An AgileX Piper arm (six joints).
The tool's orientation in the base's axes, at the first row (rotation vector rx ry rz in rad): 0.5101 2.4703 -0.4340
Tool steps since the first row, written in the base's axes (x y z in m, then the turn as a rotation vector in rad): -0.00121 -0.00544 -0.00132 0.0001 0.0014 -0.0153; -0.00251 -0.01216 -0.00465 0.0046 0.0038 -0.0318; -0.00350 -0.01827 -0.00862 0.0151 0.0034 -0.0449; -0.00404 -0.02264 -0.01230 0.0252 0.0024 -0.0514; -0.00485 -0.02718 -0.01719 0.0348 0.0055 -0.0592
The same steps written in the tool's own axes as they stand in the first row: 0.00029 -0.00504 0.00270 0.0094 0.0042 0.0114; 0.00151 -0.01086 0.00745 0.0163 0.0114 0.0255; 0.00303 -0.01589 0.01259 0.0160 0.0183 0.0408; 0.00449 -0.01925 0.01701 0.0119 0.0232 0.0510; 0.00682 -0.02265 0.02232 0.0100 0.0316 0.0604
